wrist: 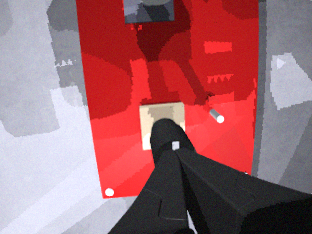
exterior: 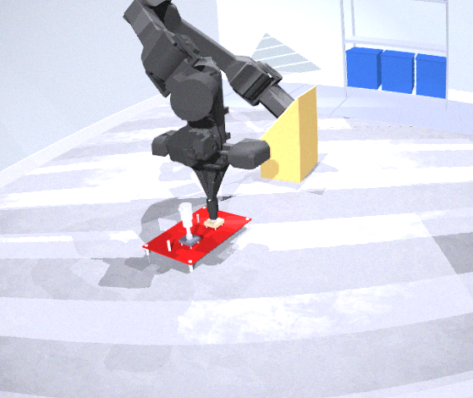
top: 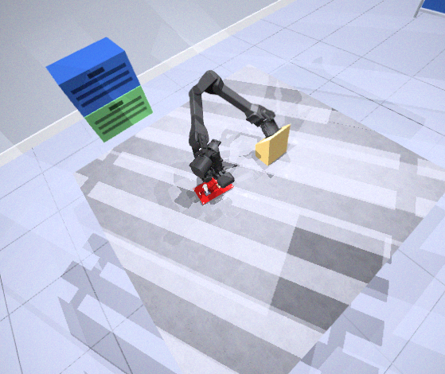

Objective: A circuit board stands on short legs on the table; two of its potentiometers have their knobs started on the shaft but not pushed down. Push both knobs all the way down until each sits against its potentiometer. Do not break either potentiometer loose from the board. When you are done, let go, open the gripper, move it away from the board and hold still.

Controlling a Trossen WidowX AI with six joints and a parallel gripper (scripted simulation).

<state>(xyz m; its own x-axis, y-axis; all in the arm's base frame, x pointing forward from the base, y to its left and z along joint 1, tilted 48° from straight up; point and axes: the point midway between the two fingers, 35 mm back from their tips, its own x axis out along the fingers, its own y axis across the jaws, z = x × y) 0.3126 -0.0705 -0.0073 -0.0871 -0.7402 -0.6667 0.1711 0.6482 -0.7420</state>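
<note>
The potentiometer lies 20 mm below my gripper tip.
</note>
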